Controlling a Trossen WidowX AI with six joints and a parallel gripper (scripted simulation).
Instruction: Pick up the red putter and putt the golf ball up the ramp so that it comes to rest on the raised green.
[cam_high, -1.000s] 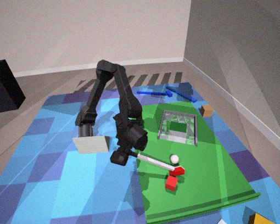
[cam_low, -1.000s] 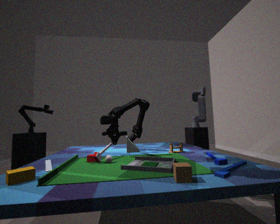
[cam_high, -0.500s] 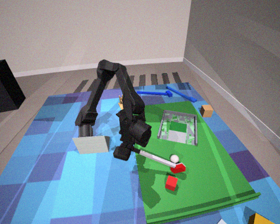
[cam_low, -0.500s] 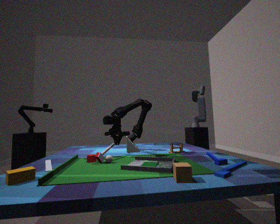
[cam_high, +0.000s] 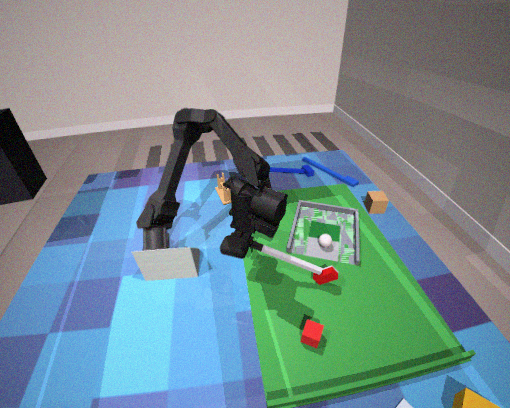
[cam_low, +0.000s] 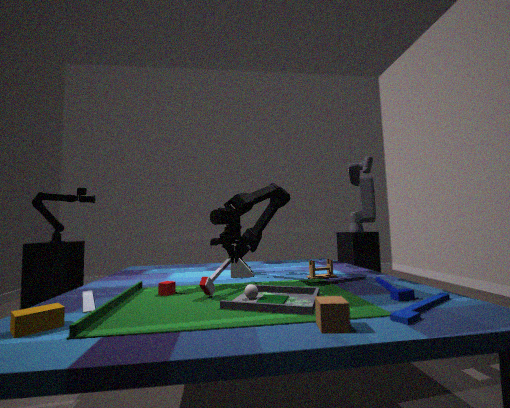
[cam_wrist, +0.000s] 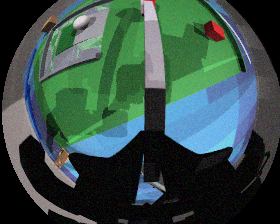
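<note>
Right now the red putter is 100 mm ahead of my gripper tip, 60 mm to the right of it and 10 mm below it. From my gripper tip the other things lie so: white golf ball: 260 mm ahead, 60 mm below, 10 mm to the left; green mat: 230 mm ahead, 80 mm below, 30 mm to the right; red cube: 250 mm to the right, 100 mm ahead, 60 mm below.
</note>
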